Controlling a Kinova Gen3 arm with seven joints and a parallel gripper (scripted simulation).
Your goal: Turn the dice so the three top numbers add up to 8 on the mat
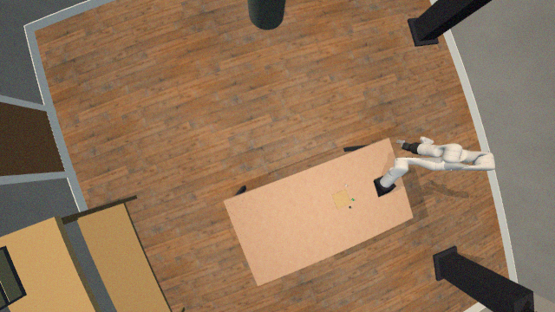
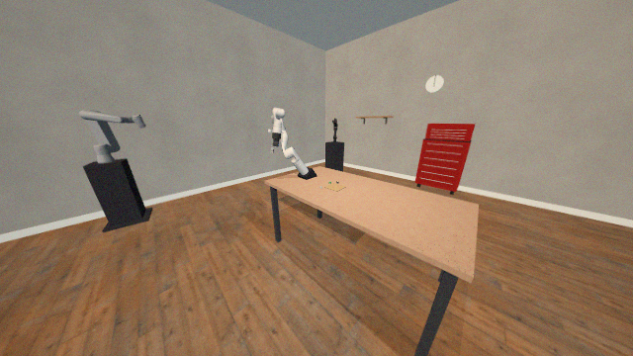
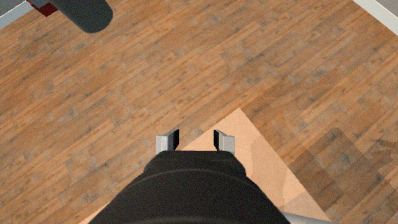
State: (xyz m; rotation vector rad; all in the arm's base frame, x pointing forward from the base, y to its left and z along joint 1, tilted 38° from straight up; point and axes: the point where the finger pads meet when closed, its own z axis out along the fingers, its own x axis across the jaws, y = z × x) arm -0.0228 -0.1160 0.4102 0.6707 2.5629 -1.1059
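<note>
The white die lies 340 mm ahead of my hand, 310 mm below it and 280 mm to the left of it. Also, from my hand: black die (490 mm to the left, 350 mm ahead, 310 mm below); green die (430 mm to the left, 310 mm below, 310 mm ahead); tan mat (410 mm ahead, 390 mm to the left, 320 mm below).
</note>
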